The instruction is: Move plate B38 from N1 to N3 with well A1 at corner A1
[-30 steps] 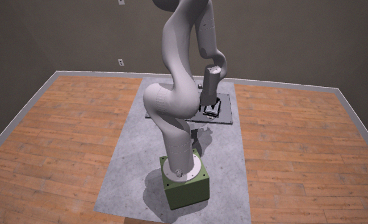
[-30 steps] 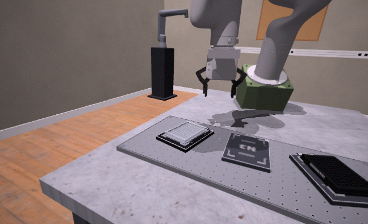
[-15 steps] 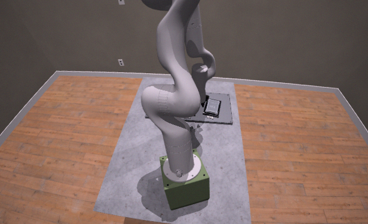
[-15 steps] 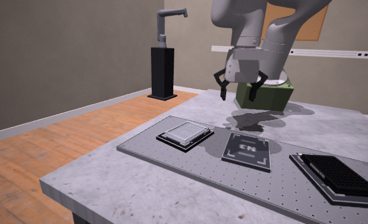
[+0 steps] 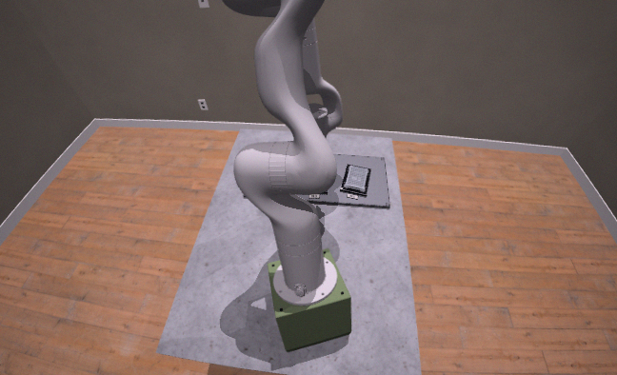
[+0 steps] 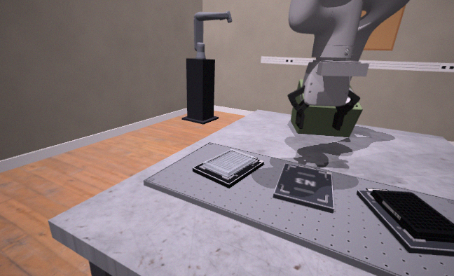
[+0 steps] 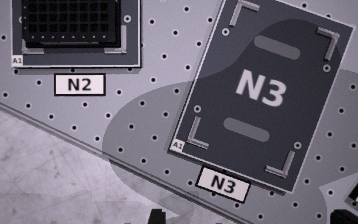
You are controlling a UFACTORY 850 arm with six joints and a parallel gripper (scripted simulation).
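The clear well plate is 120 mm ahead of my hand, 190 mm to the right of it and 110 mm below it. Also, from my hand: black well plate: 100 mm ahead, 210 mm to the left, 110 mm below; then nest N1: 120 mm ahead, 190 mm to the right, 130 mm below; then nest N3: 90 mm ahead, 10 mm to the left, 130 mm below.
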